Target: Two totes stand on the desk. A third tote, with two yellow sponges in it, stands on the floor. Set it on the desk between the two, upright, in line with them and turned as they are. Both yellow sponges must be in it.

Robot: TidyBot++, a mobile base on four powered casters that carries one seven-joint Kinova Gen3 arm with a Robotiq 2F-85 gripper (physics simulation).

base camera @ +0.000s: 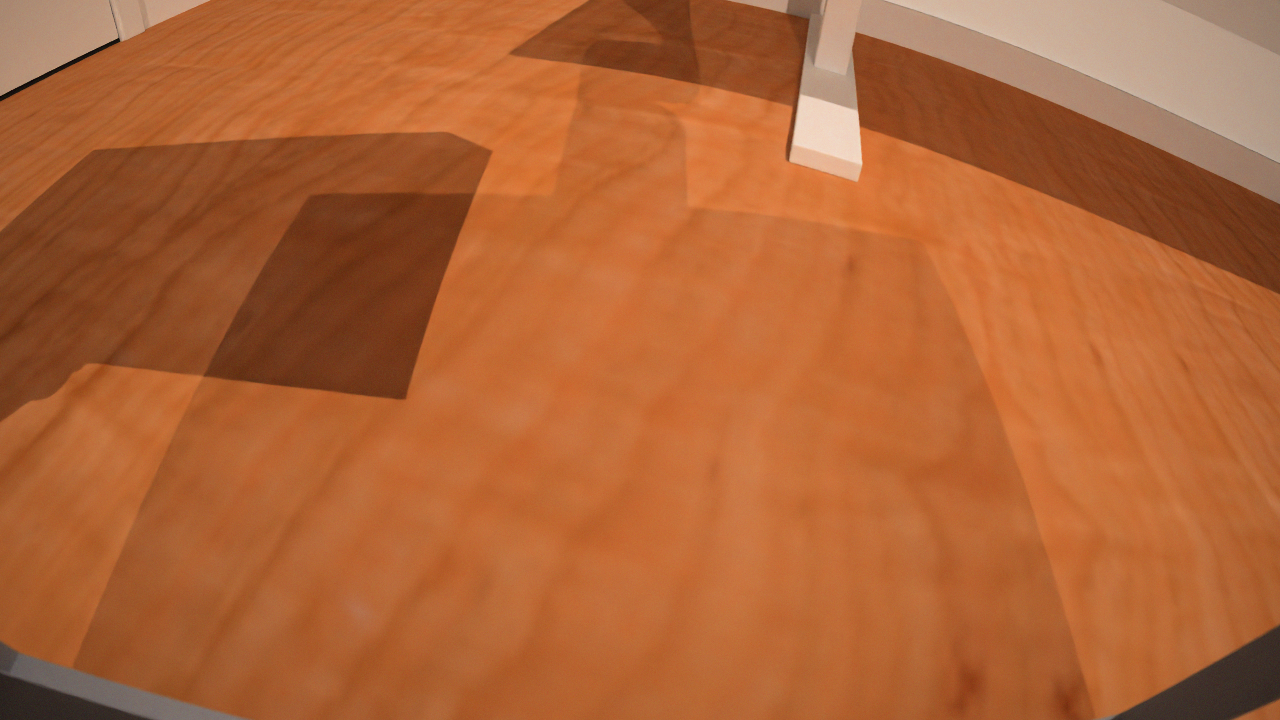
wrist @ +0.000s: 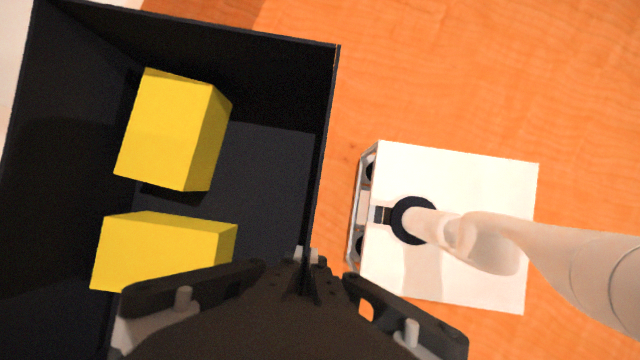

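The black tote (wrist: pixel 280 70) fills the left of the wrist view, held above the floor. Two yellow sponges are in it: one sponge (wrist: pixel 165 130) lies turned near the far wall, the other sponge (wrist: pixel 160 250) is nearer my gripper, partly hidden behind a finger. My gripper (wrist: pixel 305 259) is shut on the tote's right side wall as seen in the wrist view. The near part of the tote is hidden by the gripper. The two totes on the desk do not show in either view.
My white base (wrist: pixel 465 180) with the arm's lower part (wrist: pixel 550 250) stands right of the tote over the wooden floor (wrist: pixel 475 75) (base camera: pixel 626 447). In the base camera view, a white leg with a flat foot (base camera: pixel 825 134) stands near the wall (base camera: pixel 1118 80), and dark shadows fall on the floor.
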